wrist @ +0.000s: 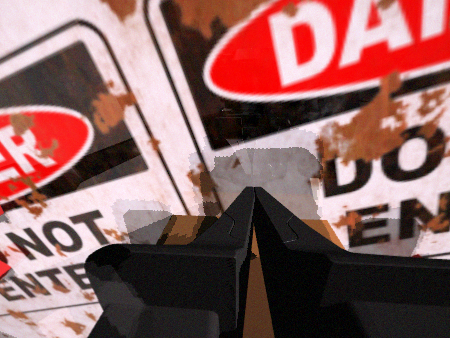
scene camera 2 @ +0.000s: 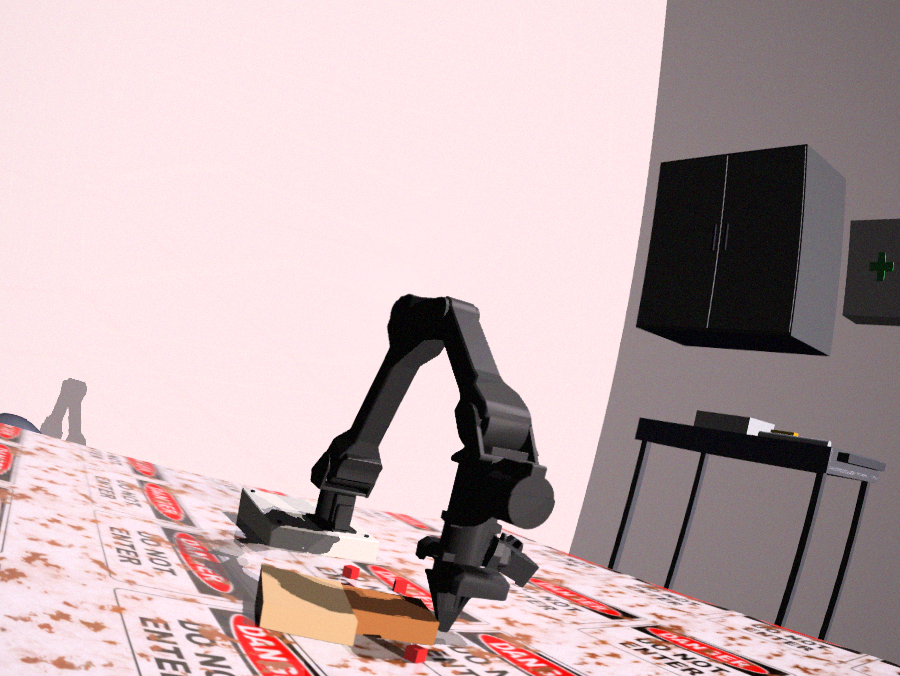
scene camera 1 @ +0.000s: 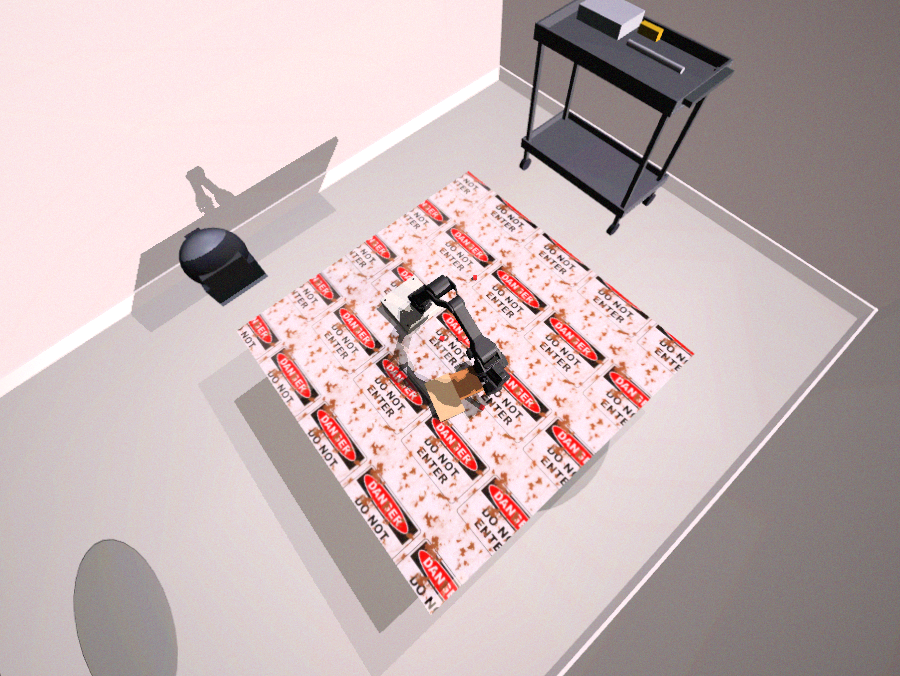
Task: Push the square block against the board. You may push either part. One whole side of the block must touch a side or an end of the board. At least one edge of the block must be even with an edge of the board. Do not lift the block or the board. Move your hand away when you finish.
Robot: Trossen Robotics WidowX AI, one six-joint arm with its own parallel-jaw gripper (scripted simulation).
Labels:
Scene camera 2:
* my gripper: 442, 631
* light tan board: 299, 604

